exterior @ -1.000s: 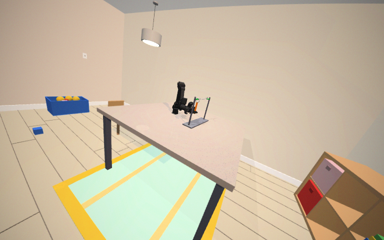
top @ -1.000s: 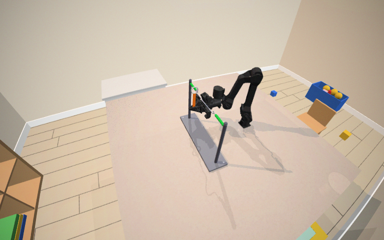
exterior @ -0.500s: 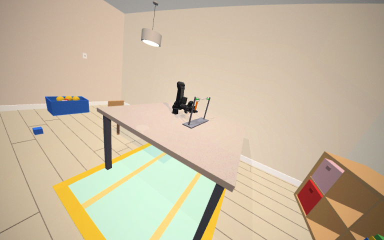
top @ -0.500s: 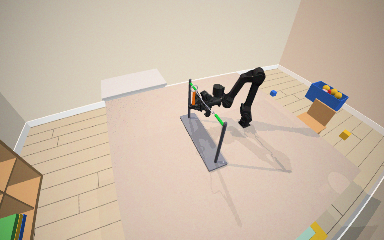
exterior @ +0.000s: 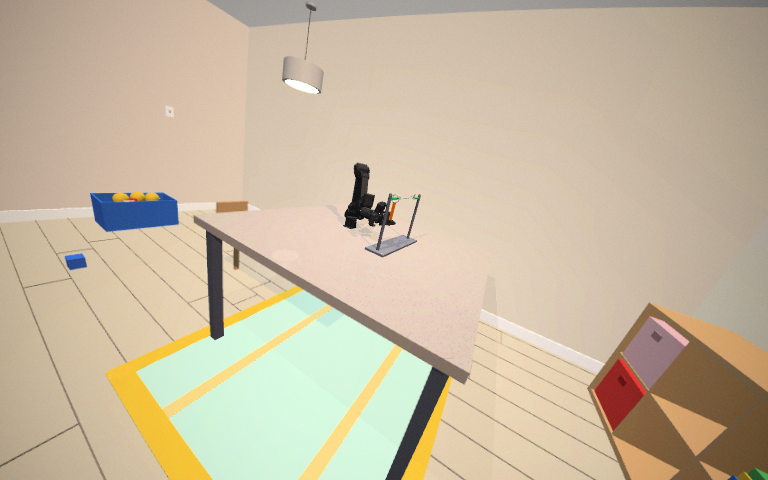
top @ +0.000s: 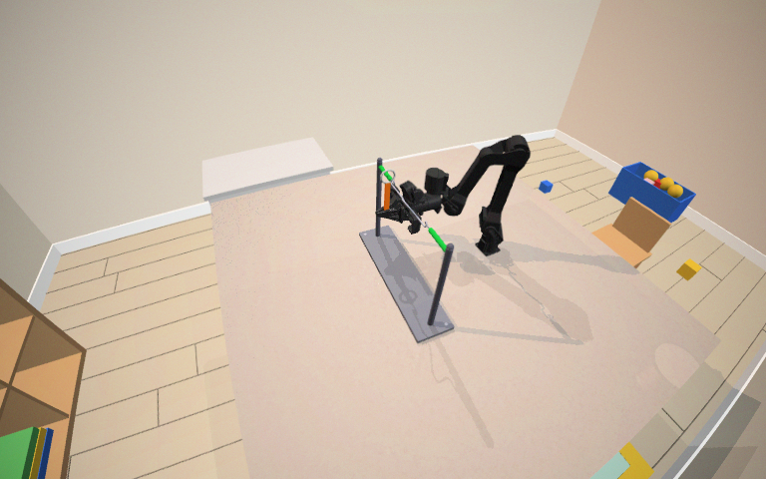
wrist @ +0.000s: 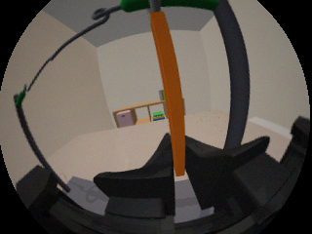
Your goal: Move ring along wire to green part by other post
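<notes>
My gripper tip is now 30 mm past the ring with orange handle and 80 mm below it.
</notes>
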